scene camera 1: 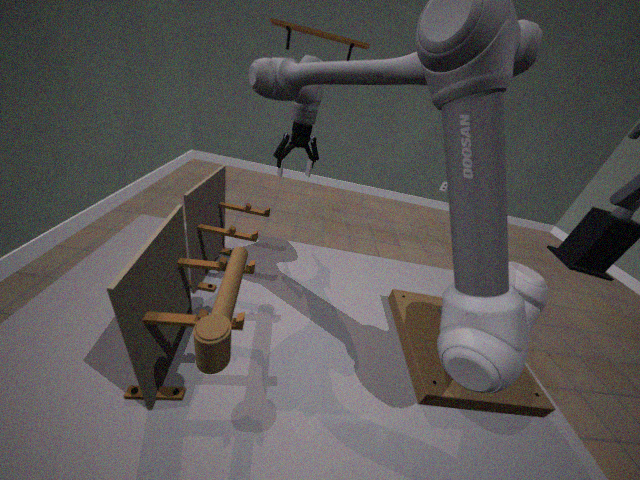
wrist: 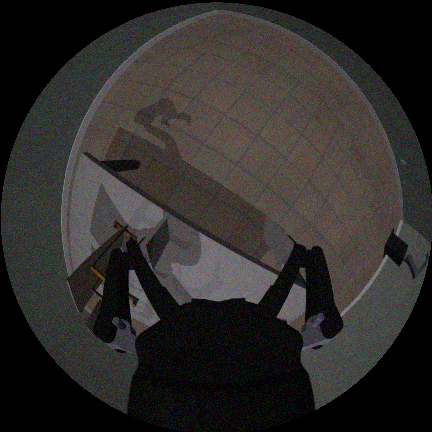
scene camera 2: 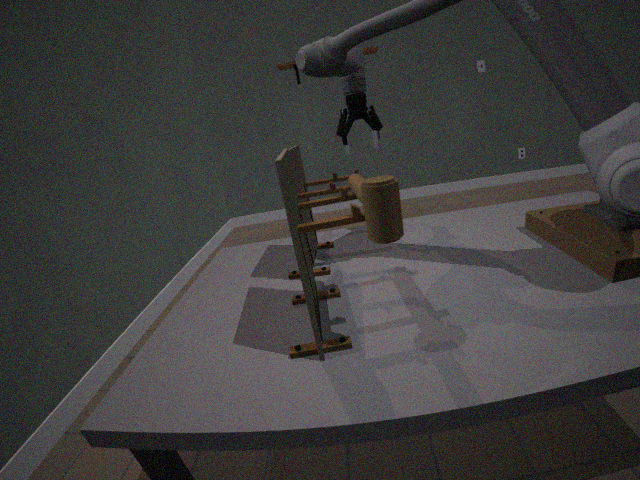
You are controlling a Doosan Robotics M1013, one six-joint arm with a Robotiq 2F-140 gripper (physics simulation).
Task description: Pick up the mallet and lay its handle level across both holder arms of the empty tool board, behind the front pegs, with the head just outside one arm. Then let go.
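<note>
The wooden mallet (scene camera 1: 231,286) (scene camera 2: 383,210) lies with its handle across both holder arms of the nearer tool board (scene camera 1: 149,289) (scene camera 2: 298,232); its thick head hangs just outside the nearest arm. The empty tool board (scene camera 1: 205,222) stands behind it, with two bare arms, each with a small peg and a raised front end; in scene camera 2 its panel is mostly hidden. My gripper (scene camera 1: 294,174) (scene camera 2: 361,149) (wrist: 215,228) is open and empty, pointing down, high above and beyond the boards, apart from the mallet. The mallet cannot be made out in the wrist view.
Both boards stand on the pale table (scene camera 1: 320,449) (scene camera 2: 206,397). The arm's base sits on a wooden block (scene camera 1: 413,356) (scene camera 2: 568,232) at the right. A wall shelf (scene camera 1: 320,34) is behind the arm. In the wrist view, board arms (wrist: 97,273) show at lower left, near a finger.
</note>
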